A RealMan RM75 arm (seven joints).
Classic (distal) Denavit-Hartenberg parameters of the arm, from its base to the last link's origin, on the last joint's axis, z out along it. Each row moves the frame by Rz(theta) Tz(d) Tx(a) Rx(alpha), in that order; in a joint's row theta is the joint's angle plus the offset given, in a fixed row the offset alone. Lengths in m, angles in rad.
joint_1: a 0  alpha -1.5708  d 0.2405  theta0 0
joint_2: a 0  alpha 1.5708  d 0  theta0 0
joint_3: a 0  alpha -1.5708  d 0.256  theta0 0
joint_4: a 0  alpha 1.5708  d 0  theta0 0
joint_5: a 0  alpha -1.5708  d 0.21  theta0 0
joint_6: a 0  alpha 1.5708  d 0  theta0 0
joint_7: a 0  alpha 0  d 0.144  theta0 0
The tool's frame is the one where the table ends.
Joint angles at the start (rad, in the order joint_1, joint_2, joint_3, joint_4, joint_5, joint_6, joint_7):
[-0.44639, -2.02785, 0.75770, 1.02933, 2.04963, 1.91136, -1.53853]
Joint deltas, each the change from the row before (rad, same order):
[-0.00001, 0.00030, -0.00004, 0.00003, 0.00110, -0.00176, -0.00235]
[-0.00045, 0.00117, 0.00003, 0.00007, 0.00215, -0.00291, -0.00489]
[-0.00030, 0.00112, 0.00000, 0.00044, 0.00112, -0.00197, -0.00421]
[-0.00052, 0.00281, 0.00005, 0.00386, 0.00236, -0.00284, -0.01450]
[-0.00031, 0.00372, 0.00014, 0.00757, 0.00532, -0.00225, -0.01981]
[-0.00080, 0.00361, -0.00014, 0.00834, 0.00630, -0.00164, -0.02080]
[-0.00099, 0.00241, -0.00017, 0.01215, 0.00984, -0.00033, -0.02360]
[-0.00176, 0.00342, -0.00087, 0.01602, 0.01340, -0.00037, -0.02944]
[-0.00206, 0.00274, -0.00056, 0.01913, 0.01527, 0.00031, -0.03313]
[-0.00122, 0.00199, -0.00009, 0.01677, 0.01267, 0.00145, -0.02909]
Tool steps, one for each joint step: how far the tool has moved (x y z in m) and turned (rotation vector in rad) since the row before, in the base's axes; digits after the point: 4 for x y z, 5 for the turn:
[-0.0003, 0.0002, 0.0001, 0.00053, 0.00142, 0.00317]
[-0.0004, 0.0005, 0.0003, 0.00066, 0.00314, 0.00580]
[-0.0003, 0.0004, 0.0004, 0.00070, 0.00221, 0.00443]
[-0.0004, 0.0009, 0.0014, 0.00046, 0.00542, 0.01246]
[-0.0006, 0.0009, 0.0021, -0.00024, 0.00974, 0.01617]
[-0.0004, 0.0010, 0.0022, -0.00056, 0.01036, 0.01648]
[-0.0002, 0.0008, 0.0021, -0.00184, 0.01341, 0.01757]
[-0.0002, 0.0012, 0.0030, -0.00086, 0.01812, 0.02180]
[0.0001, 0.0012, 0.0031, -0.00095, 0.01995, 0.02383]
[0.0002, 0.0008, 0.0026, -0.00140, 0.01624, 0.02108]

